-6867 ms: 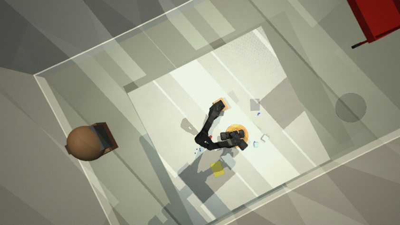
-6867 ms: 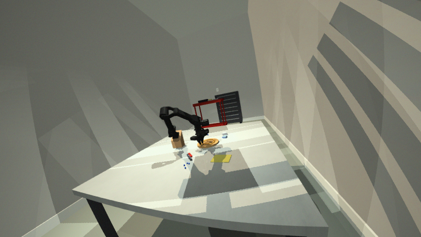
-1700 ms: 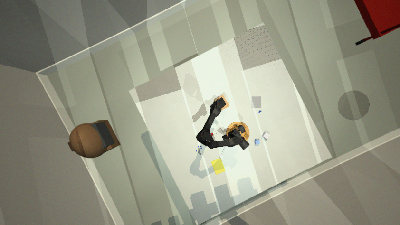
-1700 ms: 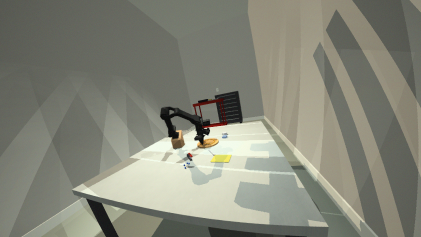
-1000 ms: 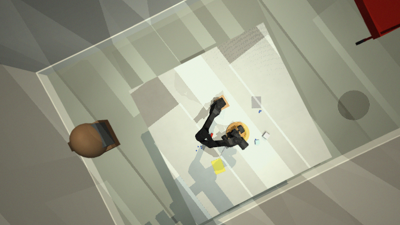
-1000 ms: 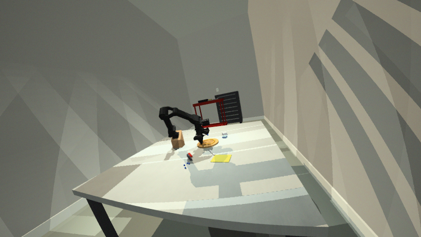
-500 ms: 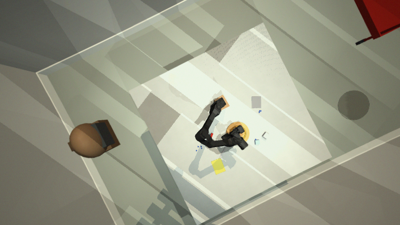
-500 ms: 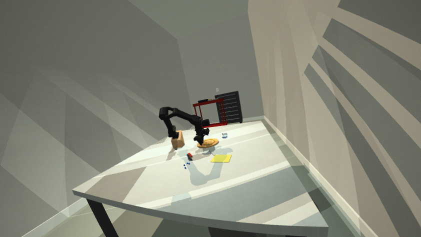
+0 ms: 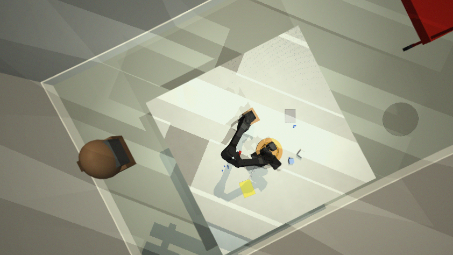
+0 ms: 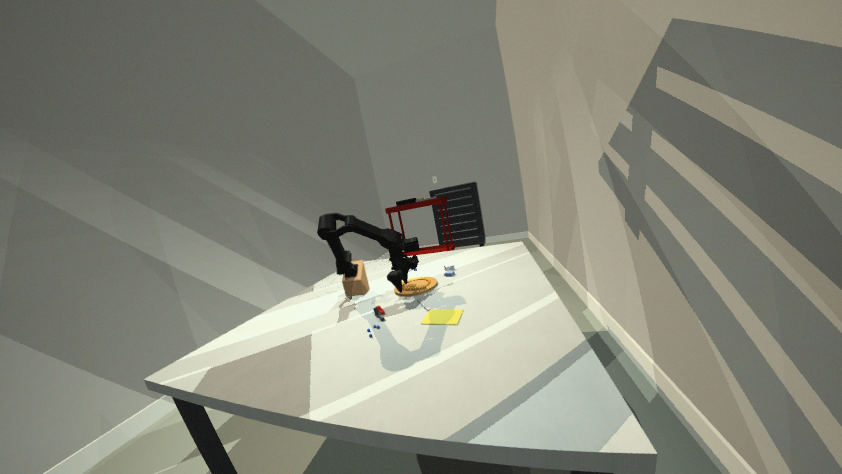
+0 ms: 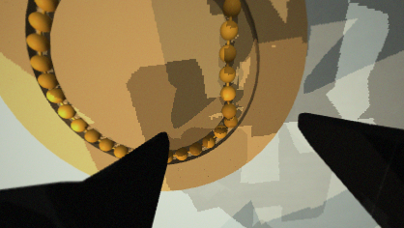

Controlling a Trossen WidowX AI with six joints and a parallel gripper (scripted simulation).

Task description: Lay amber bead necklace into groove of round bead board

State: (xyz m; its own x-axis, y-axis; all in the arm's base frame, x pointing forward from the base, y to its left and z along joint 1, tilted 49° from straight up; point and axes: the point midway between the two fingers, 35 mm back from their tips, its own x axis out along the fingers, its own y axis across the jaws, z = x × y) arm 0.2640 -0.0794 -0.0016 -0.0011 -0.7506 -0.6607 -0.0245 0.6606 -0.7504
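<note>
The round bead board is 50 mm to the left of my gripper tip, 40 mm ahead of it and 20 mm below it. From my gripper tip the other things lie so: light blue cube 190 mm ahead, 150 mm to the left, 10 mm below; red-handled tool 180 mm to the right, 50 mm behind, 10 mm below; white cube 250 mm to the left, 180 mm ahead, 10 mm below.
</note>
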